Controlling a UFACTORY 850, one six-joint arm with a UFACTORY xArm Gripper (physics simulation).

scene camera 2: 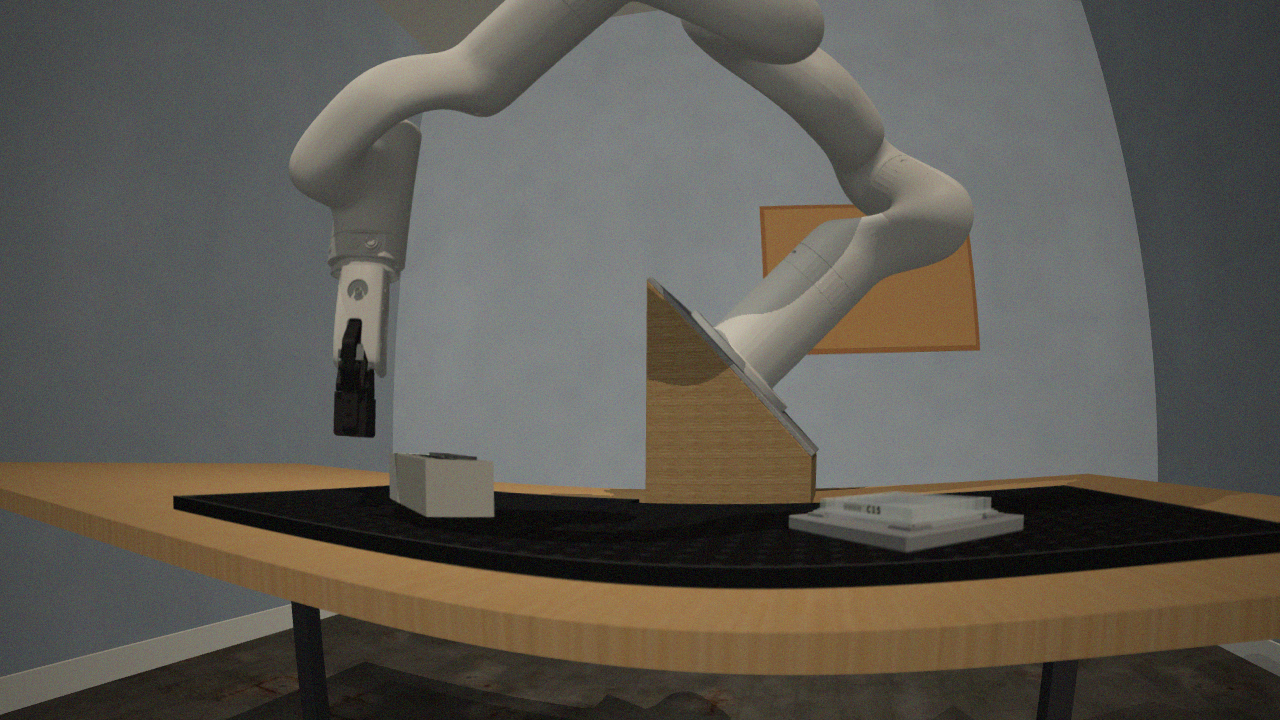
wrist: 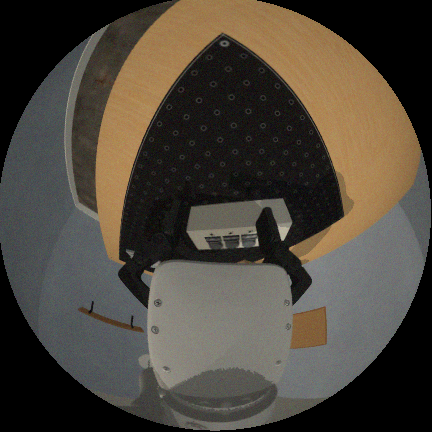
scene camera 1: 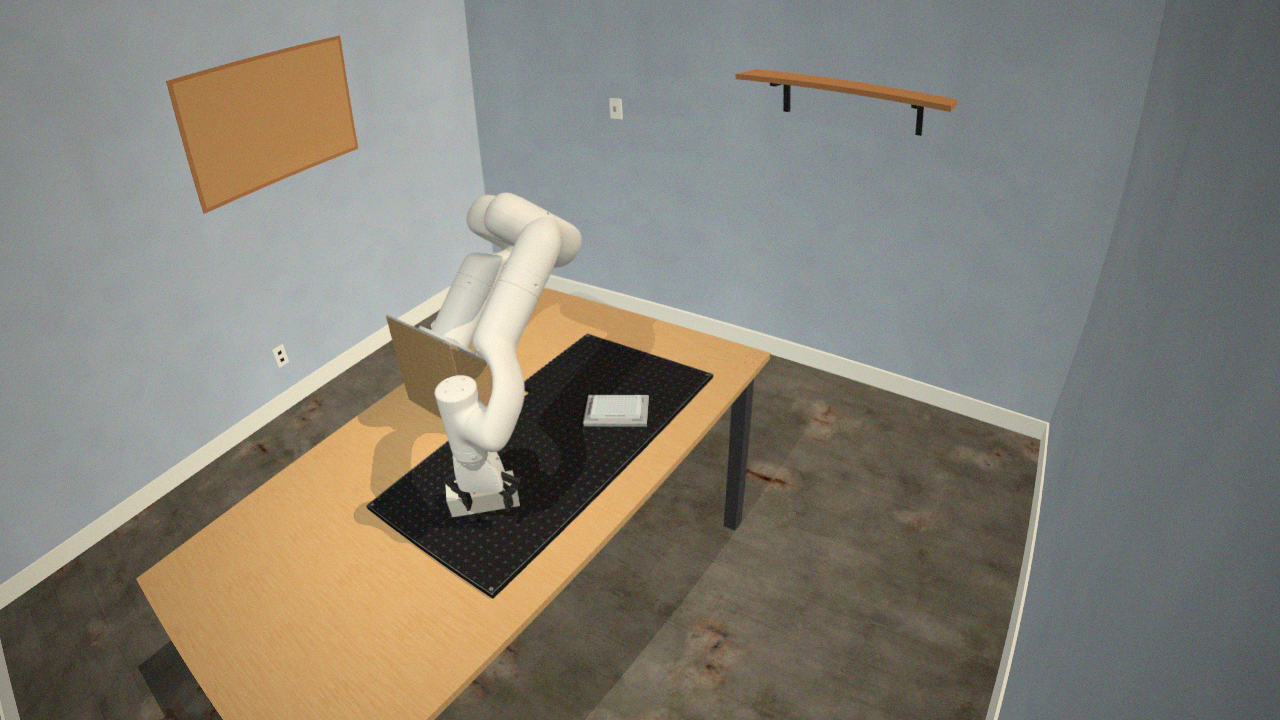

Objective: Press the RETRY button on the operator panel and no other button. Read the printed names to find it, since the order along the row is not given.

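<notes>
The operator panel (scene camera 1: pixel 491 507) (scene camera 2: pixel 458 488) (wrist: pixel 205 218) is a pale grey box on the black perforated mat. In the wrist view, dark buttons (wrist: pixel 231 241) show in a row along its side nearest the gripper body. Their printed names are too small and dark to read, so I cannot tell which is RETRY. My gripper (scene camera 1: pixel 487 497) (scene camera 2: pixel 354 435) (wrist: pixel 221 211) is open and empty. Its fingers are above the level of the panel top in the second scene view. In the wrist view, the right finger covers part of the panel's right end and part of the button row.
A flat grey tray-like item with a pale lid (scene camera 1: pixel 617 408) (scene camera 2: pixel 904 522) lies on the black mat (scene camera 1: pixel 554 510) (scene camera 2: pixel 671 541) (wrist: pixel 225 175). The wooden arm mount (scene camera 1: pixel 420 374) (scene camera 2: pixel 707 438) stands at the back of the wooden table (scene camera 1: pixel 295 555) (scene camera 2: pixel 626 617) (wrist: pixel 350 90).
</notes>
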